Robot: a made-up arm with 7 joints. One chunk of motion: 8 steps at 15 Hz.
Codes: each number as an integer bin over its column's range. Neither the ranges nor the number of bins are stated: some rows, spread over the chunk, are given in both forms.
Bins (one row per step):
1: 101 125 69 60 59 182
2: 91 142 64 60 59 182
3: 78 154 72 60 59 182
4: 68 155 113 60 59 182
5: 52 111 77 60 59 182
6: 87 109 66 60 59 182
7: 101 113 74 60 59 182
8: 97 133 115 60 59 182
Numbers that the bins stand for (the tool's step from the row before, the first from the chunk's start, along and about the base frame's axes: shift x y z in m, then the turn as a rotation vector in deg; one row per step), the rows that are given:
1: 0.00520 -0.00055 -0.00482 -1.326 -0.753 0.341
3: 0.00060 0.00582 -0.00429 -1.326 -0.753 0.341
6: 0.00240 -0.00406 -0.00535 -1.326 -0.753 0.341
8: 0.00440 0.00121 0.00329 -1.326 -0.753 0.341
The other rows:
2: 0.00320 0.00318 -0.00571 -1.326 -0.753 0.341
4: -0.00140 0.00604 0.00294 -1.326 -0.753 0.341
5: -0.00460 -0.00362 -0.00341 -1.326 -0.753 0.341
7: 0.00520 -0.00318 -0.00394 -1.326 -0.753 0.341

